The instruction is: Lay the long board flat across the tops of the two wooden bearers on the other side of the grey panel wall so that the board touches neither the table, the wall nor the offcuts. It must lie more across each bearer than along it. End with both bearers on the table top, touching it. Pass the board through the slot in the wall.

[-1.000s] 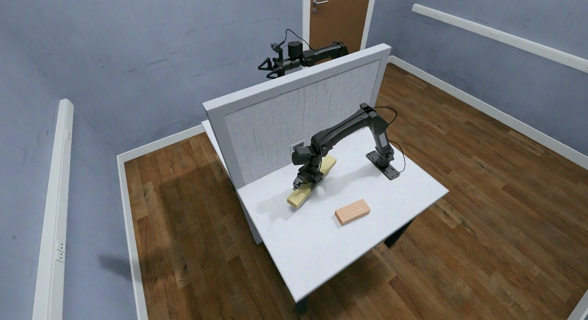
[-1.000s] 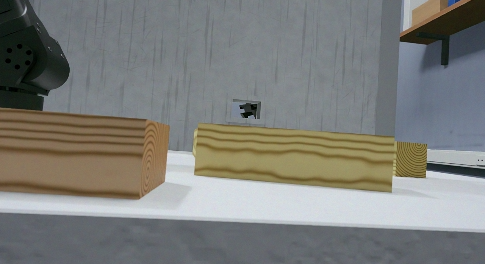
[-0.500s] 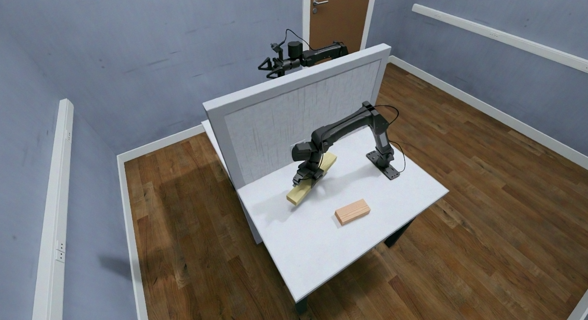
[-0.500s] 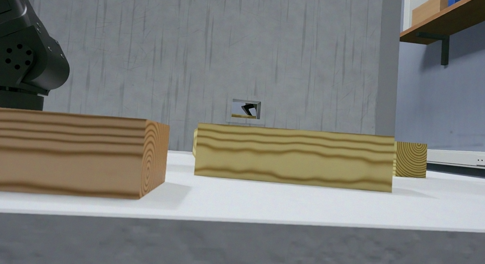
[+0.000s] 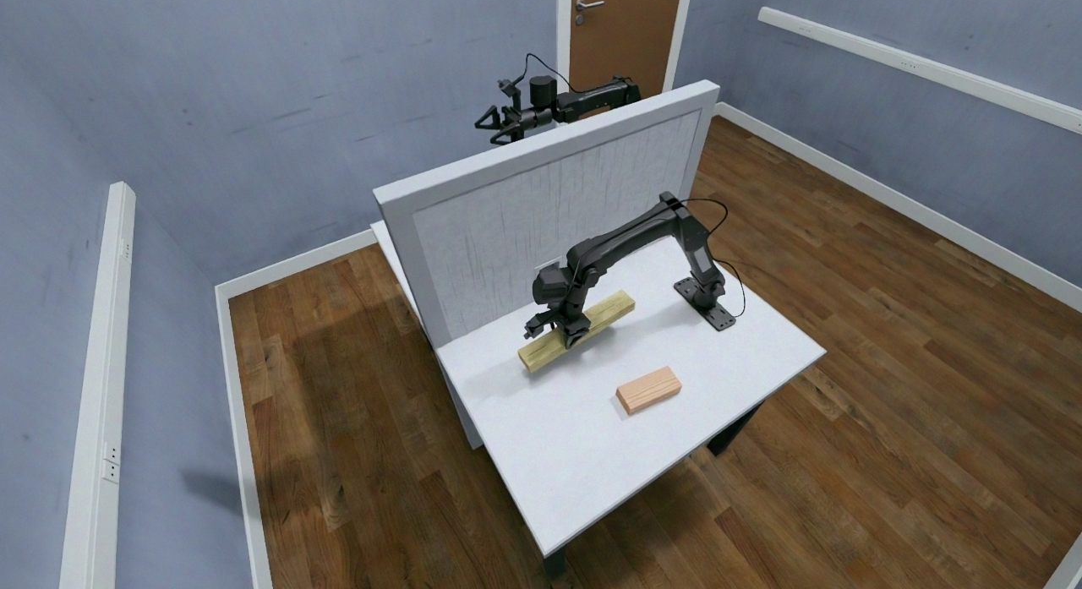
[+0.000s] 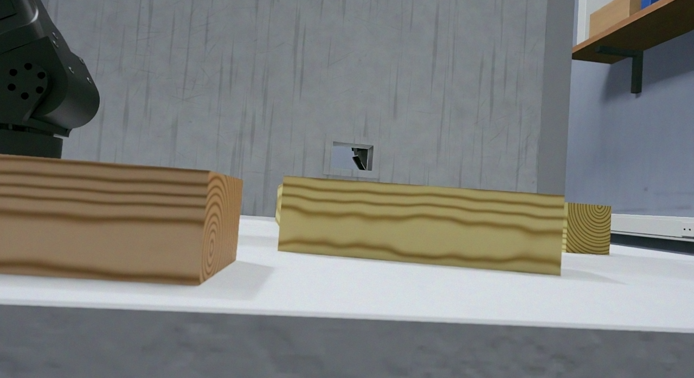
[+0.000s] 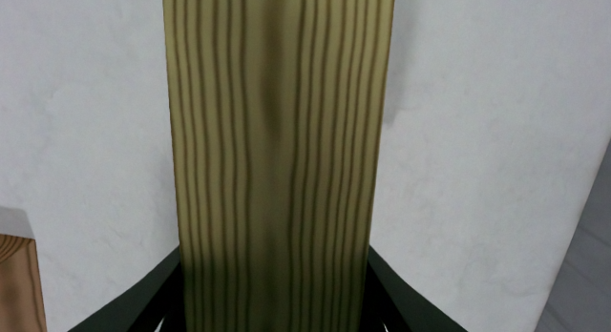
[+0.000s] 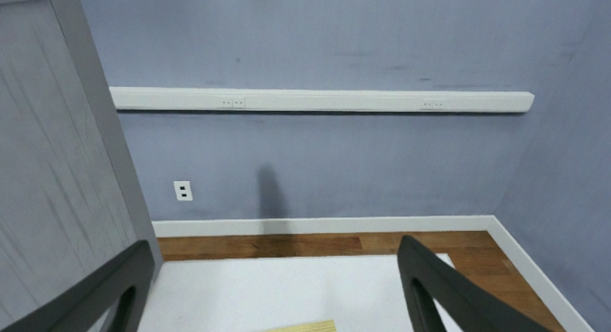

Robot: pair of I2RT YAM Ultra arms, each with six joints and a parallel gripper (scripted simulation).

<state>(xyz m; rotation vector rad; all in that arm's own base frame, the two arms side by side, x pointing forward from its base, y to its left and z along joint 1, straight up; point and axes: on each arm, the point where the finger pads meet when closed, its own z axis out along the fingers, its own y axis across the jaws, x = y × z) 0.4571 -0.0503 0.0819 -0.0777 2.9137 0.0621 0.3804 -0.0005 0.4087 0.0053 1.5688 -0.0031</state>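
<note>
The long pale board is 5 cm behind my left hand. Round my left hand: brown offcut 21 cm to the left, 12 cm behind, 6 cm below; pale wooden bearer 45 cm to the right, 8 cm ahead, 6 cm below.
</note>
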